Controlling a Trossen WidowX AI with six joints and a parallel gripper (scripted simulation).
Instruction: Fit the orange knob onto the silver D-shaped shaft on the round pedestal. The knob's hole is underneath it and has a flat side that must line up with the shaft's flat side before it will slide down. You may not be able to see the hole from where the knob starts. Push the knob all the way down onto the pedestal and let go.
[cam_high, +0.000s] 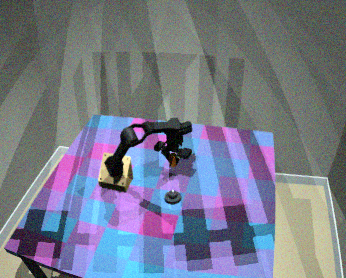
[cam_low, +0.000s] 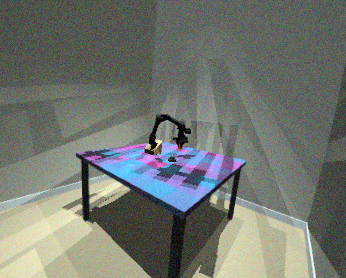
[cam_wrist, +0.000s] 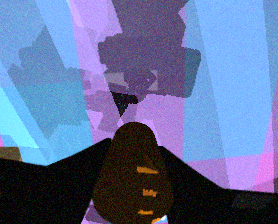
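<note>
My gripper tip is now 160 mm to the left of the round pedestal, 80 mm above it and 20 mm short of it. The rest, counted from my gripper tip: orange knob (30 mm above).
</note>
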